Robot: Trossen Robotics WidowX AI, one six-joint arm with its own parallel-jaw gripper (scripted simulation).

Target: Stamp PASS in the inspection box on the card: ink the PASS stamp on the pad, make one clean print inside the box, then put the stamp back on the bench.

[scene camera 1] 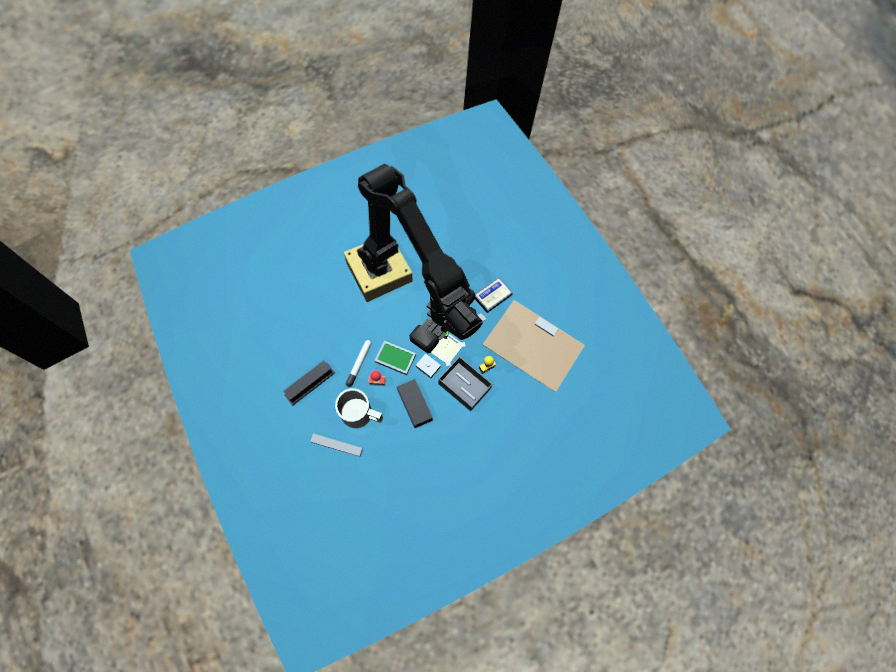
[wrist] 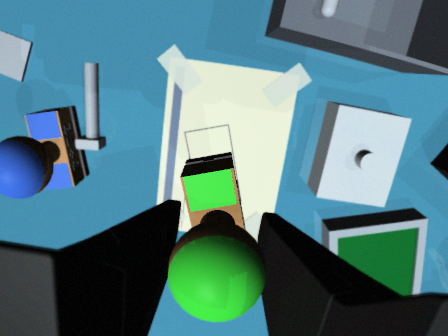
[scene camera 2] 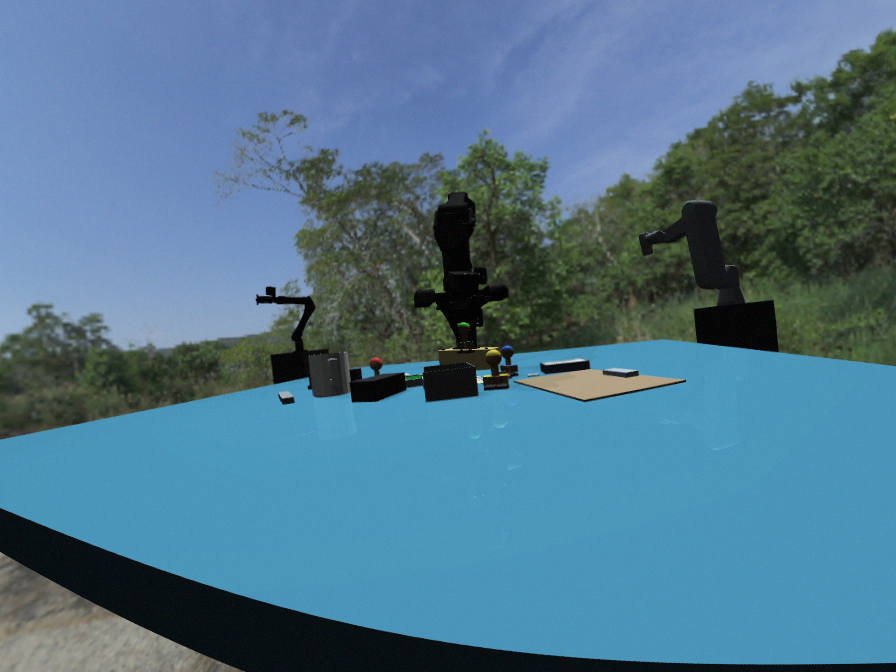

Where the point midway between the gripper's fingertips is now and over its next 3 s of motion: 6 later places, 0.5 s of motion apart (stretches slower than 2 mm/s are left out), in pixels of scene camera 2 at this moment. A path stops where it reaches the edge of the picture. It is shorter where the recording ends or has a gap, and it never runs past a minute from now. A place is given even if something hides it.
My gripper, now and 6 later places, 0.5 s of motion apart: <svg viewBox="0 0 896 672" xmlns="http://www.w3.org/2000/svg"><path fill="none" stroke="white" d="M465 338L465 343L466 347L466 352L467 358L467 362L467 364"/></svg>
